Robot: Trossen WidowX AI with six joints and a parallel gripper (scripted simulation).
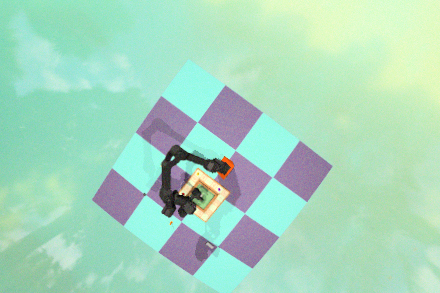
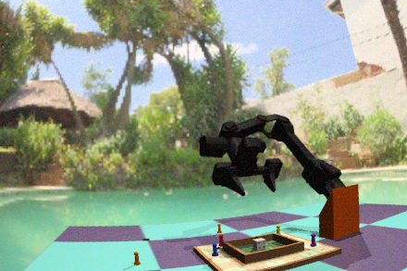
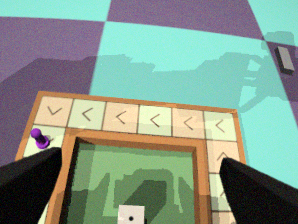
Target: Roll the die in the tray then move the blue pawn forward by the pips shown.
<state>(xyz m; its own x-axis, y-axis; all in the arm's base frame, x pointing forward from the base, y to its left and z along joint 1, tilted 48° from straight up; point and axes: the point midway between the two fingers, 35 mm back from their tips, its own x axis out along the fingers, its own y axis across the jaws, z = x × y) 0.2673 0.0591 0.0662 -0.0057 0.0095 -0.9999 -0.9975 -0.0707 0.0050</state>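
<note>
Right now my gripper tip is 120 mm short of the blue pawn, 20 mm to the left of it and 140 mm above it. The rest, counted from my gripper tip: white die 10 mm to the right, 140 mm below; green-floored tray 160 mm below; purple pawn 120 mm behind, 60 mm to the left, 140 mm below.
</note>
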